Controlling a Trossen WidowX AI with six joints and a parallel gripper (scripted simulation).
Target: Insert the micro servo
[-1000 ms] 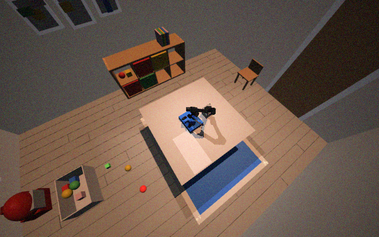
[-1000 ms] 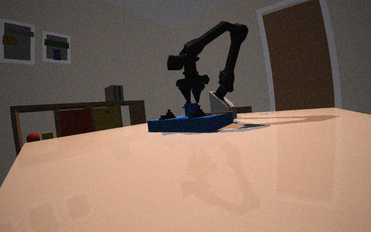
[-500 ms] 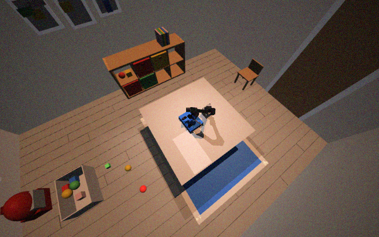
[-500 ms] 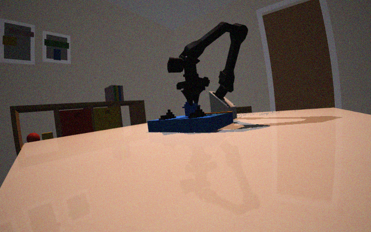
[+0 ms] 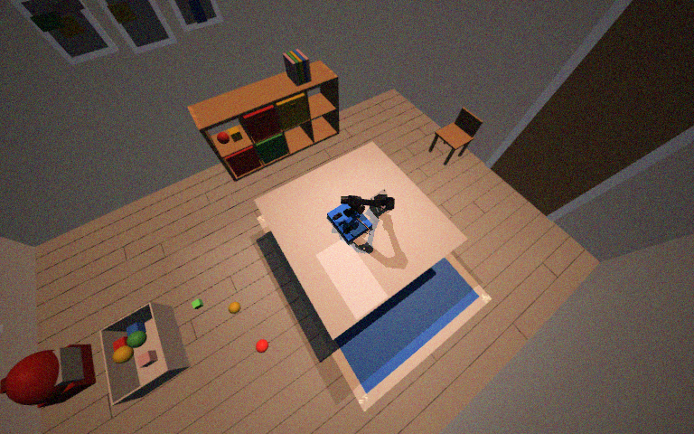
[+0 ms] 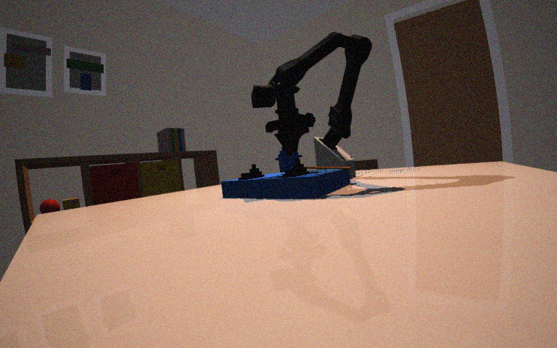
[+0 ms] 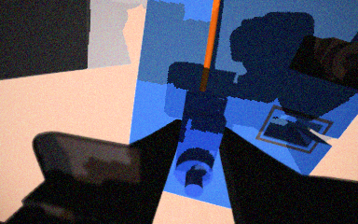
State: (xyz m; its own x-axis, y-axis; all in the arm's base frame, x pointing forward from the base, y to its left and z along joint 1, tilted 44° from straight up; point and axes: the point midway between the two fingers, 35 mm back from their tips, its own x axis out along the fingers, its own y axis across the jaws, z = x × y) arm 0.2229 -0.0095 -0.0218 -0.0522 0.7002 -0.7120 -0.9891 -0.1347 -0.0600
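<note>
Now: the blue robot deck 80 mm below my gripper tip.
</note>
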